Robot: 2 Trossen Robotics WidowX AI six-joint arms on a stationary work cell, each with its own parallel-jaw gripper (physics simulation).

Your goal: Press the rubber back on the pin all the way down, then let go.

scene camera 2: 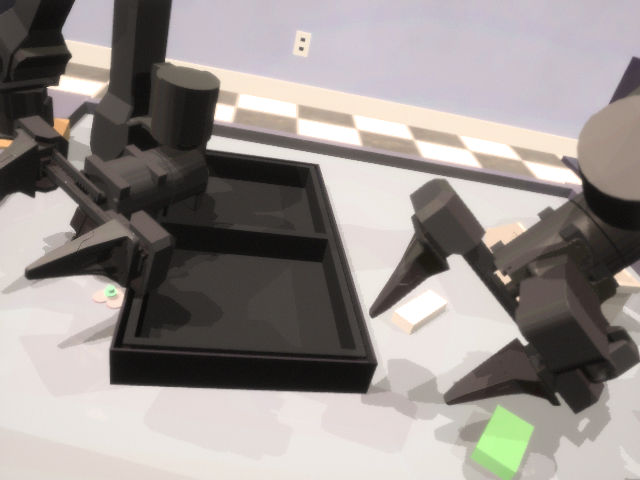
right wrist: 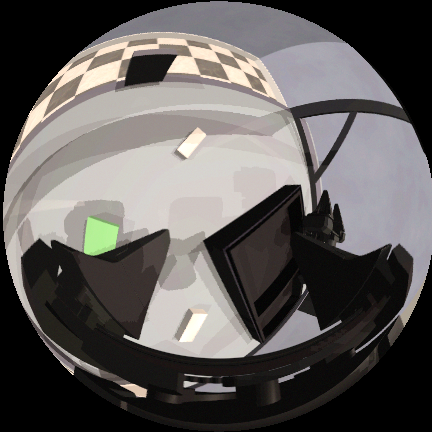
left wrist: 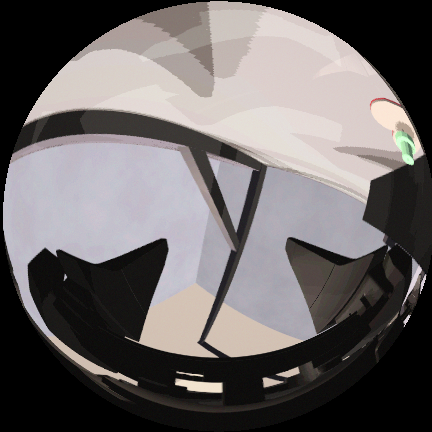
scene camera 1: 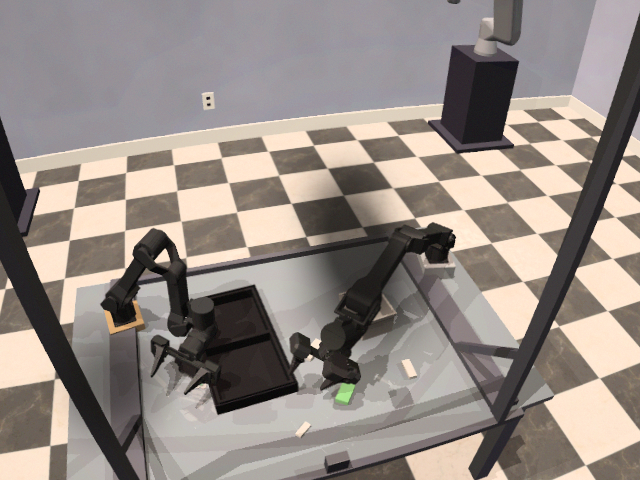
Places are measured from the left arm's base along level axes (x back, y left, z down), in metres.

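Pixels of known places: left gripper, fingertip midpoint: (right wrist: 331, 197) (left wrist: 228, 244) (scene camera 1: 167, 385); right gripper, fingertip midpoint: (scene camera 2: 408, 358) (right wrist: 233, 237) (scene camera 1: 304, 382); left arm's base, origin of the base link: (scene camera 1: 123, 316); right arm's base, origin of the base link: (scene camera 1: 436, 256).
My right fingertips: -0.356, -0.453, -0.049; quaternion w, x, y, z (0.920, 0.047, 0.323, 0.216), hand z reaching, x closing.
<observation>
Ahead of a thing's pixels: the offset from my right fingertips to its top centre, as dx, dy, dz. "pt": to the spot under its first point.
The pin, pale discs {+0.223, +0.155, +0.064} (scene camera 2: 113, 301) (left wrist: 386, 114) with a reddish edge, lies flat on the table beside the tray's left side. Its green rubber back {pt +0.221, +0.149, +0.063} (scene camera 2: 110, 291) (left wrist: 404, 142) stands upright on it; how far down it sits is too small to tell. My left gripper (scene camera 1: 170, 383) (left wrist: 228, 244) (right wrist: 331, 197) is open and empty. Its fingers are above the table, apart from the pin; in scene camera 2 one fingertip is cut off. My right gripper (scene camera 1: 306, 380) (scene camera 2: 409, 358) (right wrist: 233, 237) is open and empty, to the right of the tray, far from the pin.
A black two-compartment tray {+0.090, +0.225, +0.036} (scene camera 1: 258, 399) (scene camera 2: 237, 370) lies between the grippers. A green block {-0.096, -0.035, +0.060} (scene camera 1: 344, 393) (scene camera 2: 501, 444) (right wrist: 100, 236) lies by my right gripper. Pale blocks {+0.044, -0.080, +0.066} (scene camera 1: 302, 429) (scene camera 2: 419, 311) (right wrist: 191, 143) lie around. A beige box {pt -0.275, +0.095, +0.044} (scene camera 1: 379, 328) stands behind the right arm.
</observation>
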